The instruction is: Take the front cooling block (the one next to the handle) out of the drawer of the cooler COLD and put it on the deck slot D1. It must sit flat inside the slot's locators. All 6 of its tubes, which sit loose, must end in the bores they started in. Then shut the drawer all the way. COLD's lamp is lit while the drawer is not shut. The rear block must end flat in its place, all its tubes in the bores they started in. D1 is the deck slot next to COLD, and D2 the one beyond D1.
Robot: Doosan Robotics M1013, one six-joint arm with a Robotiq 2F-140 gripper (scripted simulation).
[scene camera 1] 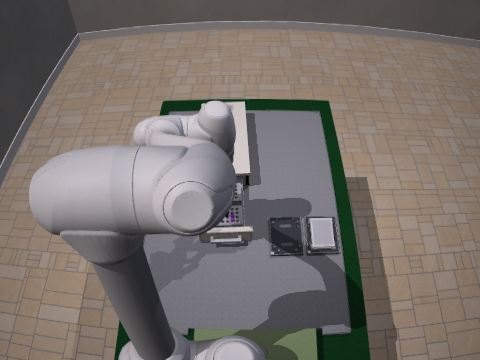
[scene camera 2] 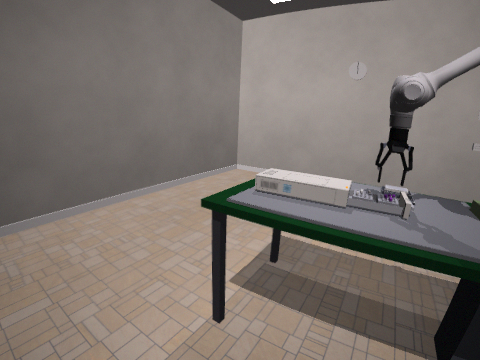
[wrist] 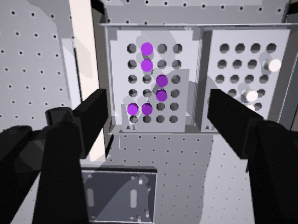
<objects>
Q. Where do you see a cooling block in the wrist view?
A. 173, 46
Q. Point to a deck slot D1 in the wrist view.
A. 111, 190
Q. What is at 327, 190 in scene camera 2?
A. A cooler COLD.
</objects>
